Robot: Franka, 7 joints.
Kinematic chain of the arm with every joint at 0, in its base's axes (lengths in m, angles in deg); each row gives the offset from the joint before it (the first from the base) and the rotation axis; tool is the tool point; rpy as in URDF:
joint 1: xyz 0 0 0.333 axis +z
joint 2: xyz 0 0 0 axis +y
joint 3: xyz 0 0 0.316 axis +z
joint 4: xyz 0.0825 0 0 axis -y
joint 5: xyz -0.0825 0 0.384 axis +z
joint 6: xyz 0 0 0 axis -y
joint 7: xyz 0.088 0 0 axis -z
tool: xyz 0 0 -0.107 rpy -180 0 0
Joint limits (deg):
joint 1: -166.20..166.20
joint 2: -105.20..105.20
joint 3: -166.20..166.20
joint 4: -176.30..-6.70
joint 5: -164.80..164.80
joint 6: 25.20..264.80
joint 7: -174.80..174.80
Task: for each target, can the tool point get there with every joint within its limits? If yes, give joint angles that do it. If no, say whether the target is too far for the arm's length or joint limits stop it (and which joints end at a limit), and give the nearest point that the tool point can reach.
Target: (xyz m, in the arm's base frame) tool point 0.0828 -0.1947 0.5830
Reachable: yes | joints 7.41 -80.76 -38.21 -136.14 -0.76 60.96 3.16
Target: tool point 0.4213 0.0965 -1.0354
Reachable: no: too far | nearest point 0.3396 0.0778 -0.3568 | short by 0.684 m
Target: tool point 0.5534 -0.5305 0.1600
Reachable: yes | joints -30.23 78.75 -13.68 -55.50 -128.93 72.28 16.09
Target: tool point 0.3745 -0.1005 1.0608
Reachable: yes | joints 22.69 27.16 -92.58 -20.54 -37.13 105.04 -132.71
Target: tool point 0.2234 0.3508 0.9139
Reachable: yes | joints -125.35 -40.68 59.90 -19.94 29.29 245.53 -90.25
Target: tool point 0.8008 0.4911 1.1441
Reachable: no: too far | nearest point 0.5535 0.3395 0.8937 | short by 0.383 m
